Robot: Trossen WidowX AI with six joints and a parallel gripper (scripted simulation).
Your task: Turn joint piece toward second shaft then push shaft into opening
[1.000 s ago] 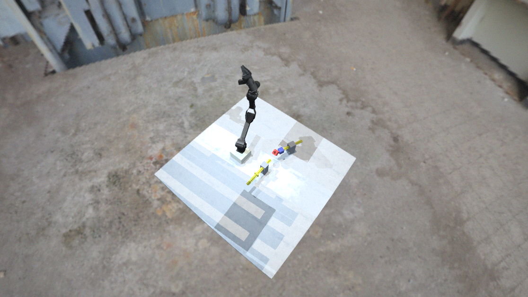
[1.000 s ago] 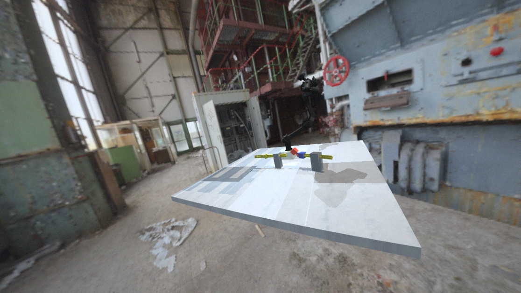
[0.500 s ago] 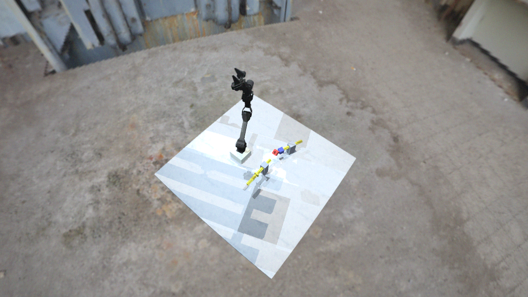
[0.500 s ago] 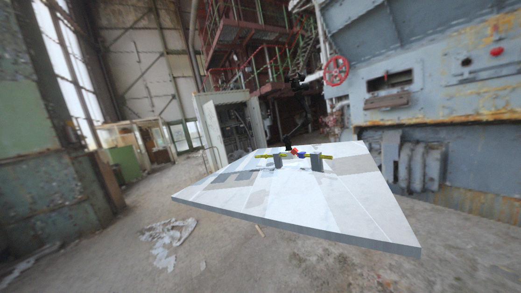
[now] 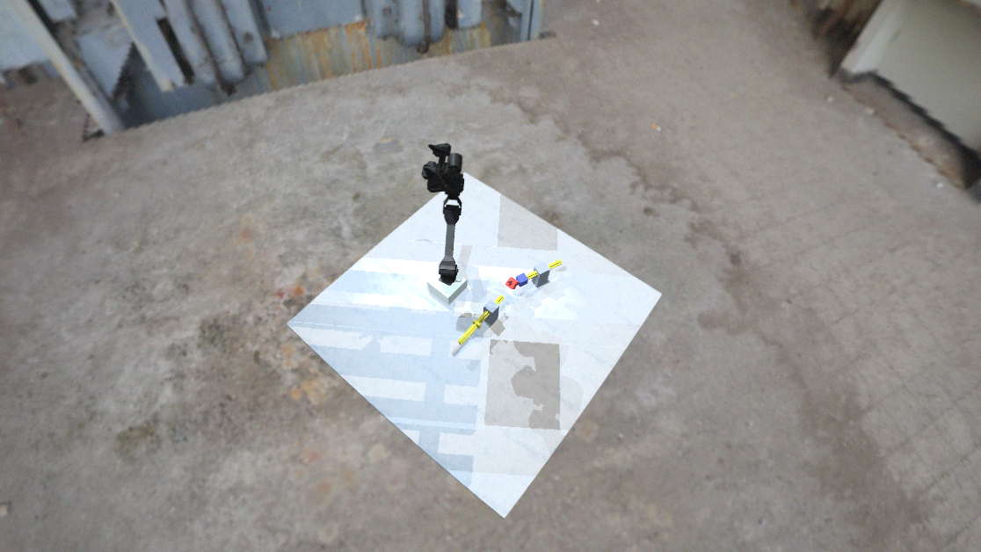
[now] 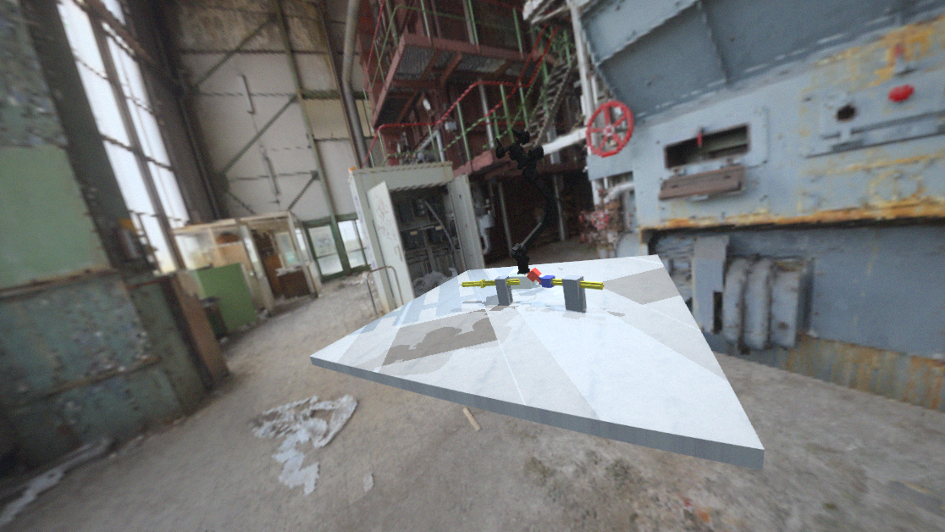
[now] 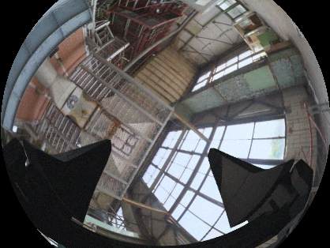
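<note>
The red joint piece lies 670 mm below my gripper tip, 350 mm ahead of it and 80 mm to the left of it.
</note>
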